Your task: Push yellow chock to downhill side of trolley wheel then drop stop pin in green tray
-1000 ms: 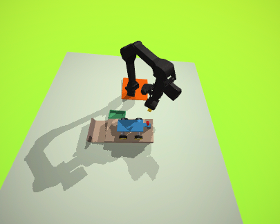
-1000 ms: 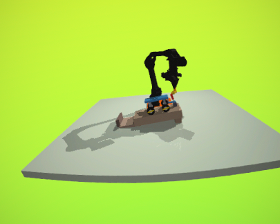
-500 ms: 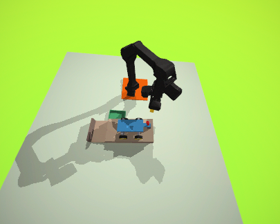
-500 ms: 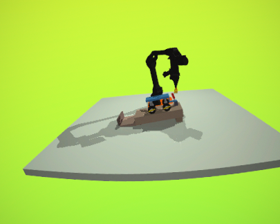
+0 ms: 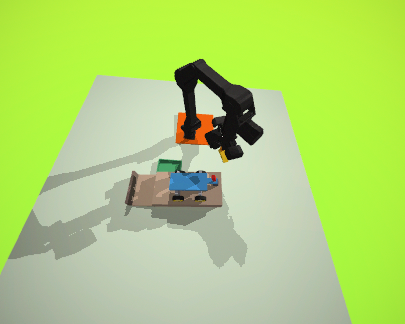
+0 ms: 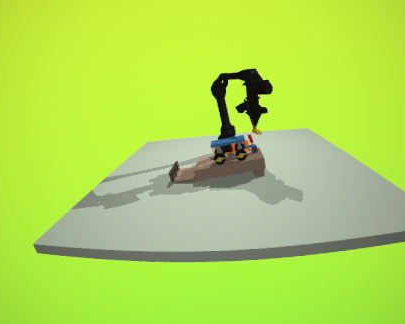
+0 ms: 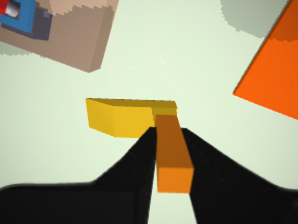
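Now: the yellow chock 2 cm ahead of my gripper tip, 1 cm to the left of it and 1 cm below it. Round my gripper tip: blue trolley (16 cm ahead, 11 cm to the right, 6 cm below); then green tray (23 cm to the right, 18 cm below, 5 cm ahead); then red-headed stop pin (13 cm ahead, 5 cm below, 1 cm to the right).
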